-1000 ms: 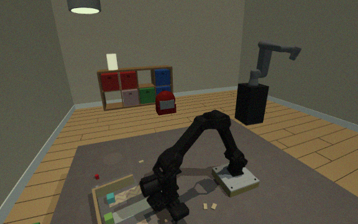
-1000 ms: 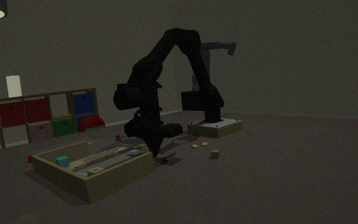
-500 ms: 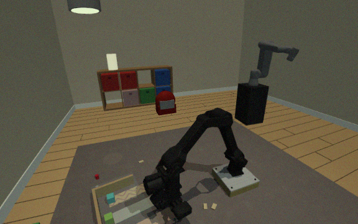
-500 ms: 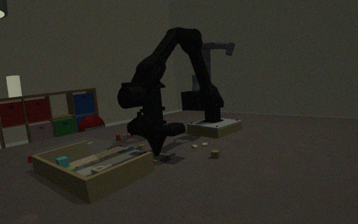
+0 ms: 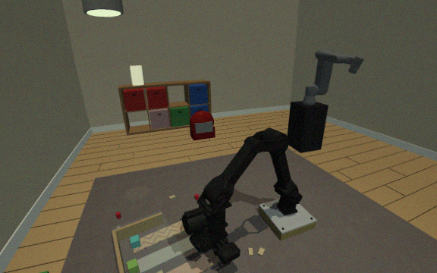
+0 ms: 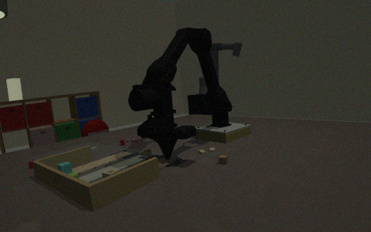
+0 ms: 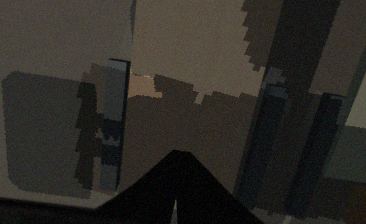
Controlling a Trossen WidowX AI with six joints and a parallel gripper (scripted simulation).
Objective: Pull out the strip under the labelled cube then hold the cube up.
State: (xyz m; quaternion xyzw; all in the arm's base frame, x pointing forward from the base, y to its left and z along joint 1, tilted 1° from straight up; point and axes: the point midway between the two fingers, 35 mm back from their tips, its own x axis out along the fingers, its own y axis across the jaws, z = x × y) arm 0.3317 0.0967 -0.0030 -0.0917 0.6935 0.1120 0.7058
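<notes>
Now: the tan strip 90 mm ahead of my gripper tip and 30 mm to the left of it. From my gripper tip the other things lie so: labelled cube: 190 mm ahead, 50 mm to the left, 10 mm above.
</notes>
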